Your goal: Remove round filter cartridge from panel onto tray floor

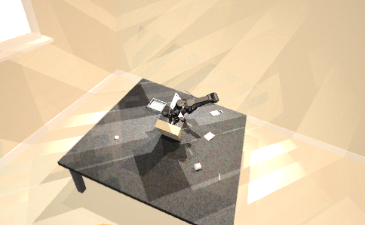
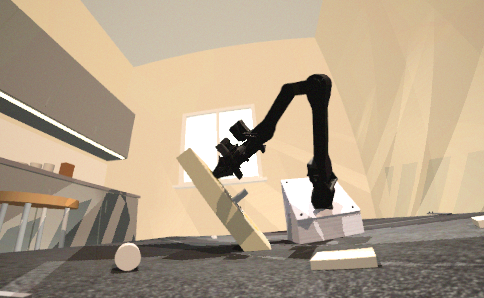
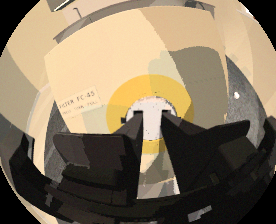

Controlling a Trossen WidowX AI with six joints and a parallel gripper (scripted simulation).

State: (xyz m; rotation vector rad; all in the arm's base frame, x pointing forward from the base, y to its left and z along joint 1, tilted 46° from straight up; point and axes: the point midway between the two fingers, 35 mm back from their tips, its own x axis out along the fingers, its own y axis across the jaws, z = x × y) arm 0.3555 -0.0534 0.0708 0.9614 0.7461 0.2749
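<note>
Right now the round filter cartridge is 1 cm ahead of my gripper tip and 1 cm below it. Also, from my gripper tip: tan service panel: 4 cm behind, 8 cm below; grey tray: 41 cm behind, 30 cm to the right, 23 cm below; thin stick: 7 cm ahead, 49 cm to the left, 24 cm below.
</note>
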